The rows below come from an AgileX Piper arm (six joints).
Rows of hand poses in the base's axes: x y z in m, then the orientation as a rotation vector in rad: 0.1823 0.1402 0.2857 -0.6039 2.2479 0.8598; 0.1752 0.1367 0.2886 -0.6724 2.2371 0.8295; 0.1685 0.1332 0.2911 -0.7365 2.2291 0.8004; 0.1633 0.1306 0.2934 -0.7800 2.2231 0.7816; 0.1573 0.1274 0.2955 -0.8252 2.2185 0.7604; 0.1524 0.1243 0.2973 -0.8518 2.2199 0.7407; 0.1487 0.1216 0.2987 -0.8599 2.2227 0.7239; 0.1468 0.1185 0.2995 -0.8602 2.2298 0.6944; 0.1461 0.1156 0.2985 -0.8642 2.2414 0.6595; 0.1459 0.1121 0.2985 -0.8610 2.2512 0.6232; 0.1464 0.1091 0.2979 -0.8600 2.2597 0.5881; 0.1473 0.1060 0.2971 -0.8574 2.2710 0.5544; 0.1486 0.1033 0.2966 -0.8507 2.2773 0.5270; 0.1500 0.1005 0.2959 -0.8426 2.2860 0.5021; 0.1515 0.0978 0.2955 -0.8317 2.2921 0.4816
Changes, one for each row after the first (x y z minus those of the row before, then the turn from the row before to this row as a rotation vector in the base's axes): -0.0071 -0.0035 0.0029 -0.0336 -0.0268 0.0386; -0.0067 -0.0035 0.0025 -0.0332 -0.0222 0.0364; -0.0052 -0.0026 0.0023 -0.0220 -0.0143 0.0253; -0.0060 -0.0032 0.0021 -0.0247 -0.0136 0.0259; -0.0049 -0.0031 0.0018 -0.0206 -0.0074 0.0129; -0.0037 -0.0027 0.0014 -0.0135 -0.0050 0.0005; -0.0019 -0.0031 0.0008 -0.0200 -0.0070 -0.0092; -0.0007 -0.0029 -0.0010 -0.0264 -0.0051 -0.0083; -0.0002 -0.0035 0.0000 -0.0242 -0.0072 -0.0137; 0.0005 -0.0030 -0.0006 -0.0239 -0.0073 -0.0116; 0.0009 -0.0031 -0.0008 -0.0238 -0.0041 -0.0124; 0.0013 -0.0027 -0.0005 -0.0168 -0.0059 -0.0131; 0.0014 -0.0028 -0.0007 -0.0158 -0.0027 -0.0136; 0.0015 -0.0027 -0.0004 -0.0113 -0.0034 -0.0141
